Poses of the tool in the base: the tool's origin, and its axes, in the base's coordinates. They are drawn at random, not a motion.
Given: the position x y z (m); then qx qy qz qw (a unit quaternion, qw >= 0).
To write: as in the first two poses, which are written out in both.
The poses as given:
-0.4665, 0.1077, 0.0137, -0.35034, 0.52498, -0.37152, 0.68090
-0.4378, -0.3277, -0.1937, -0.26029, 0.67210, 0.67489, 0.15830
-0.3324, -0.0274, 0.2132, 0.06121, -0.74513, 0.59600, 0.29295
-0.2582, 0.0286, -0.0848, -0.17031, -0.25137, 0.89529, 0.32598
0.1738, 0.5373, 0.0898, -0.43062, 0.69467, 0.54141, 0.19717
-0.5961, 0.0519, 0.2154, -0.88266, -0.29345, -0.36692, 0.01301
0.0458, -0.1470, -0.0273, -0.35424, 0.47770, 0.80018, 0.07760
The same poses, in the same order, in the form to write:
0.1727, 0.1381, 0.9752, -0.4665; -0.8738, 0.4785, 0.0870, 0.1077; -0.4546, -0.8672, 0.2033, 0.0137; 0, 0, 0, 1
-0.8144, -0.5635, -0.1385, -0.4378; -0.1362, -0.0464, 0.9896, -0.3277; -0.5641, 0.8248, -0.0389, -0.1937; 0, 0, 0, 1
-0.8209, -0.4404, -0.3636, -0.3324; 0.2580, 0.2821, -0.9241, -0.0274; 0.5095, -0.8523, -0.1179, 0.2132; 0, 0, 0, 1
-0.7295, -0.4981, -0.4688, -0.2582; 0.6693, -0.6611, -0.3391, 0.0286; -0.1411, -0.5611, 0.8156, -0.0848; 0, 0, 0, 1
-0.5514, -0.8118, -0.1923, 0.1738; -0.3848, 0.0429, 0.9220, 0.5373; -0.7402, 0.5824, -0.3360, 0.0898; 0, 0, 0, 1
0.5585, 0.5276, 0.6401, -0.5961; 0.5085, -0.8274, 0.2383, 0.0519; 0.6554, 0.1924, -0.7304, 0.2154; 0, 0, 0, 1
-0.7370, -0.4626, -0.4928, 0.0458; -0.2143, -0.5316, 0.8195, -0.1470; -0.6411, 0.7095, 0.2926, -0.0273; 0, 0, 0, 1

